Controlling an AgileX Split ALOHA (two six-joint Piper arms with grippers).
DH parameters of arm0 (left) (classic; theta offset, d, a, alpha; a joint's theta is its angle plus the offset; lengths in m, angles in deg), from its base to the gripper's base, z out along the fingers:
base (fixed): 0 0 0 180
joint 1: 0 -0.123 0 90
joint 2: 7.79 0 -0.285 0
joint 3: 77.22 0 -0.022 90
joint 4: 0 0.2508 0 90
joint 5: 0 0 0.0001 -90
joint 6: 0 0.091 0 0
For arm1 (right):
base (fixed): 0 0 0 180
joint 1: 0 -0.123 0 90
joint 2: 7.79 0 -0.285 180
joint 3: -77.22 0 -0.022 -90
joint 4: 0 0.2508 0 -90
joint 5: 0 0 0.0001 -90
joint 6: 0 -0.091 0 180
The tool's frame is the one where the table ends.
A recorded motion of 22 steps. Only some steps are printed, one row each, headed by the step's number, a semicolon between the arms.
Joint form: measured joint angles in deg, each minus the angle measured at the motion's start. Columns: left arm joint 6, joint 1, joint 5, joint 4, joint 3, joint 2; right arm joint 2, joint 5, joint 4, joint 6, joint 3, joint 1.
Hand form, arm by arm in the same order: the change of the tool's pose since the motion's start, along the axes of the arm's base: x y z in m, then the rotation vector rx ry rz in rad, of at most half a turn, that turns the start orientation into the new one. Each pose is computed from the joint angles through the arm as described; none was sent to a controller.
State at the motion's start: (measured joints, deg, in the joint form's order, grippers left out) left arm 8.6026 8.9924 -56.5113 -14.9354 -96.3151 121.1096; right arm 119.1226 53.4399 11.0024 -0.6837 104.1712 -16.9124
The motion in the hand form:
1: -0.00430 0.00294 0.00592 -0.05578 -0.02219 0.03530; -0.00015 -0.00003 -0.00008 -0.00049 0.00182 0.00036
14: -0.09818 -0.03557 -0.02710 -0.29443 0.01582 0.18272; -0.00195 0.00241 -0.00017 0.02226 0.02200 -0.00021
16: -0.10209 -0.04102 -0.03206 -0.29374 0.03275 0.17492; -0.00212 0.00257 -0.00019 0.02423 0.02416 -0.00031
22: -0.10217 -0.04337 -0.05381 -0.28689 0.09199 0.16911; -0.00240 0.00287 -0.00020 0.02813 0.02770 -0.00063
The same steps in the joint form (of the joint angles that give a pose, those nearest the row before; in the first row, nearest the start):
1: 0.60 -0.80 2.11 -3.55 2.35 -1.92; 0.00 0.11 0.00 0.00 0.00 0.00
14: 7.15 5.52 21.26 -27.86 33.99 -15.07; 0.00 0.85 1.58 0.00 0.00 -0.09
16: 7.23 6.50 21.51 -28.40 34.66 -14.68; 0.00 0.94 1.72 0.00 0.00 -0.09
22: 9.17 6.64 21.14 -30.13 34.99 -11.28; 0.00 1.07 2.00 0.00 0.00 -0.09

